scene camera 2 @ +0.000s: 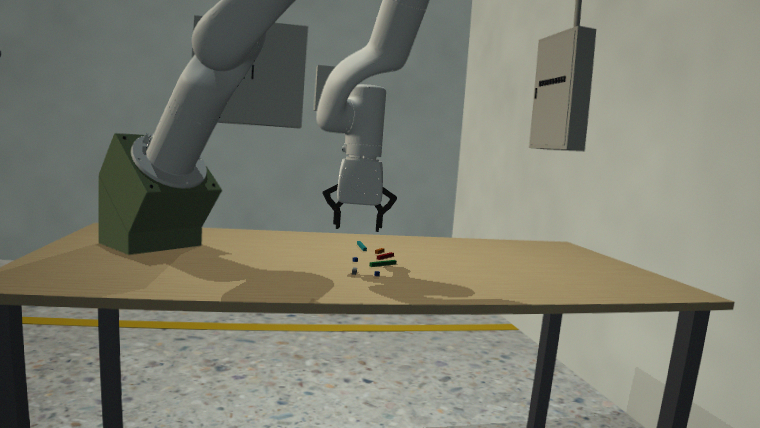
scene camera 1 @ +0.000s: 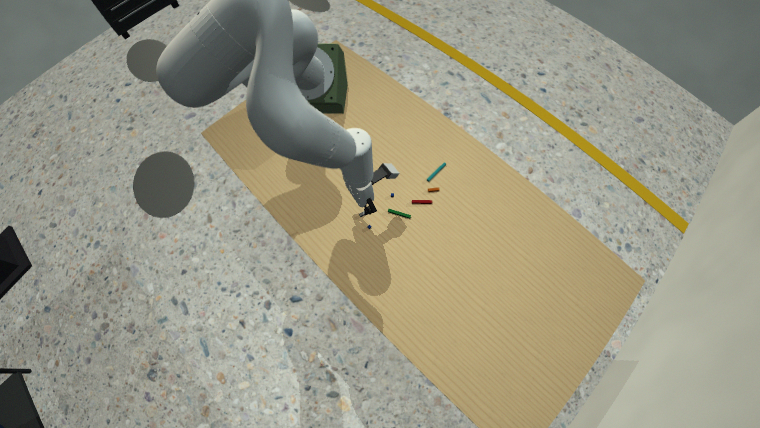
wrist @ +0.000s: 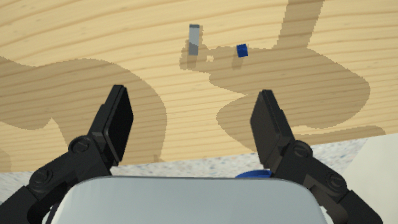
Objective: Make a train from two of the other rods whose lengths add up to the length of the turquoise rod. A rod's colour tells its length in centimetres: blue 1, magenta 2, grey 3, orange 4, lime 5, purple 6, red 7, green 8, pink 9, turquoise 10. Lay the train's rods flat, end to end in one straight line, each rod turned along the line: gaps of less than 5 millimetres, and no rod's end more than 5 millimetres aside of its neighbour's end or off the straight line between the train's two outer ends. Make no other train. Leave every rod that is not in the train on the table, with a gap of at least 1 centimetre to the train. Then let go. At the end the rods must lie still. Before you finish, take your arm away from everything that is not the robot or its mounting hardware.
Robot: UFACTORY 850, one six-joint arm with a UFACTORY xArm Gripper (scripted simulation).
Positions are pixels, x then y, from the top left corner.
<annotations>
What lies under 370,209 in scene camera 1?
My gripper.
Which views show my gripper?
Scene camera 2, scene camera 1 and the wrist view: all of them.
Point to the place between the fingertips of my gripper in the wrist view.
At 193,103
</annotations>
